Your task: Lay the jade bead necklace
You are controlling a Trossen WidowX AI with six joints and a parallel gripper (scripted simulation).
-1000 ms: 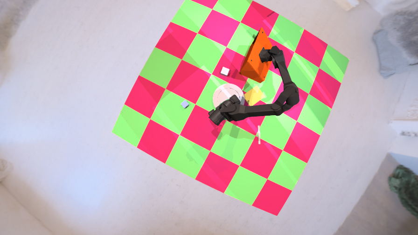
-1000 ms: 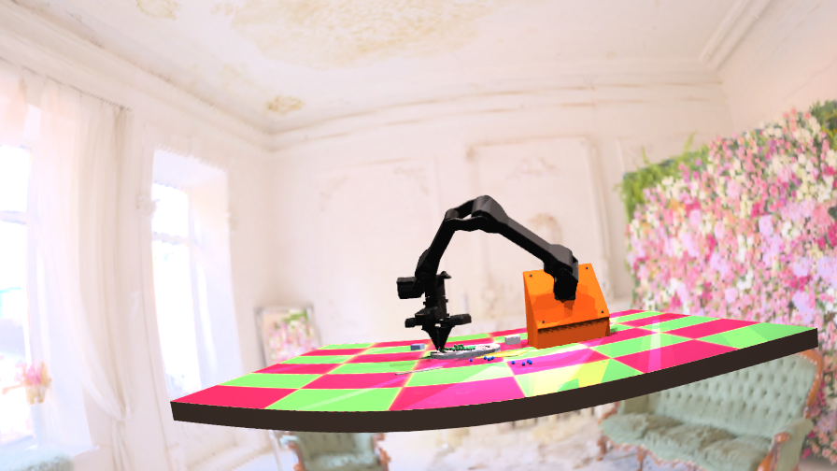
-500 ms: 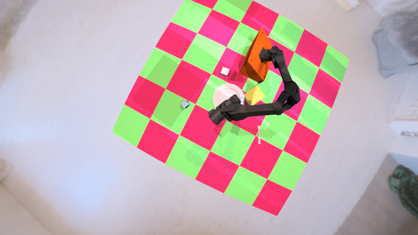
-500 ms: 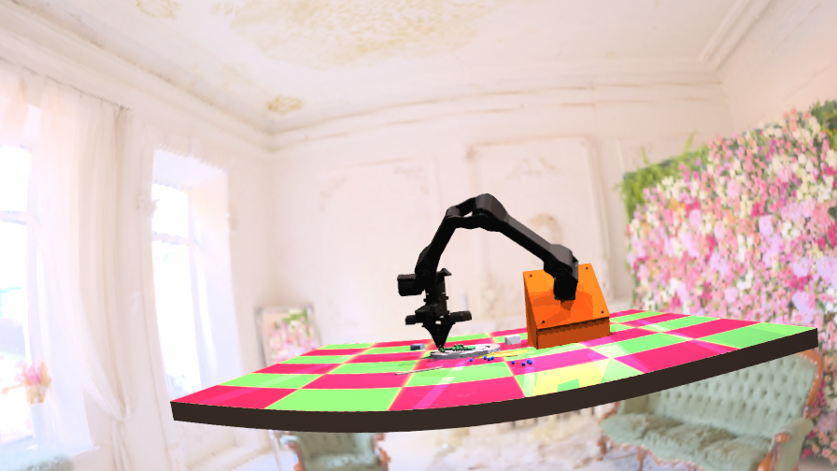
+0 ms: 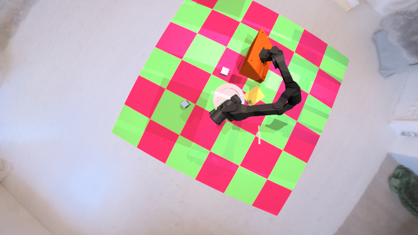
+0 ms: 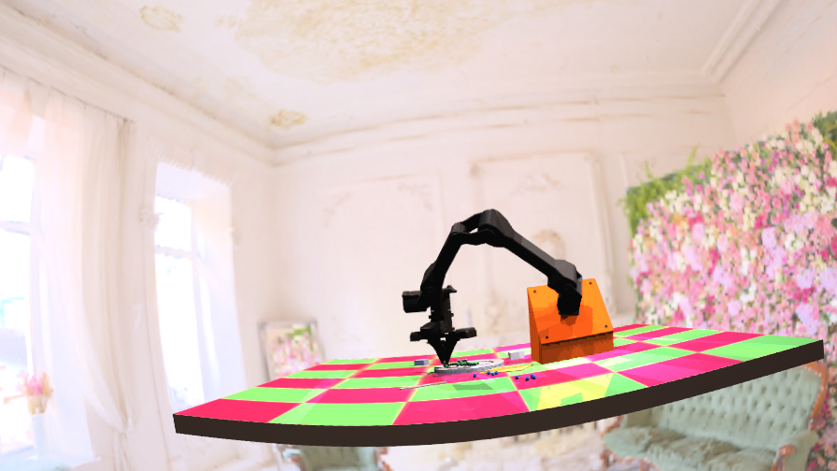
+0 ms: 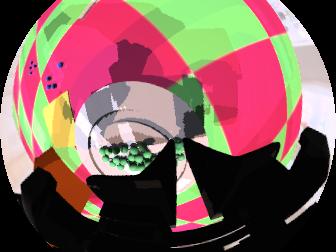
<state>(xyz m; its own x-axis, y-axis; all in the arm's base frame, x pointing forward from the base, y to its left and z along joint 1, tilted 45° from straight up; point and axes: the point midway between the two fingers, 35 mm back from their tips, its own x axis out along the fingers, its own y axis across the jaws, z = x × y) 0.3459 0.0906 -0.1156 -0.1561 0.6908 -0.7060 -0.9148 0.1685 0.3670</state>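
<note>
My gripper tip is 7 cm past the round bead board and 1 cm above it. From my gripper tip the other things lie so: pale blue cube (11 cm ahead, 22 cm to the right, 1 cm below); then white cube (20 cm behind, 12 cm to the right, 1 cm below); then yellow patch (18 cm behind, 12 cm to the left, 2 cm below).
</note>
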